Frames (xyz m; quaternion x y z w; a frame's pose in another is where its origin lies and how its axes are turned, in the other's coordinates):
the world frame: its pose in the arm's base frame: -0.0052 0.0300 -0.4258 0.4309 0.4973 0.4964 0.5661
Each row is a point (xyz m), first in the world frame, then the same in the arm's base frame.
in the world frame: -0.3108 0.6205 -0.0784
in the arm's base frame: -0.1696 -0.1942 0.2149
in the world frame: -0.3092 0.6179 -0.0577
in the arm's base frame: -0.1487 -0.1928 0.2149
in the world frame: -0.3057 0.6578 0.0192
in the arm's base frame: -0.0778 -0.1835 0.2639
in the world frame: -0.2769 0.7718 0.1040
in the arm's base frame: -0.0086 -0.1390 0.3833
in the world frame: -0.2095 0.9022 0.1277
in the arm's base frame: -0.0017 -0.0544 0.5053
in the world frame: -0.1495 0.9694 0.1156
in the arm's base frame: -0.0219 0.0141 0.5616
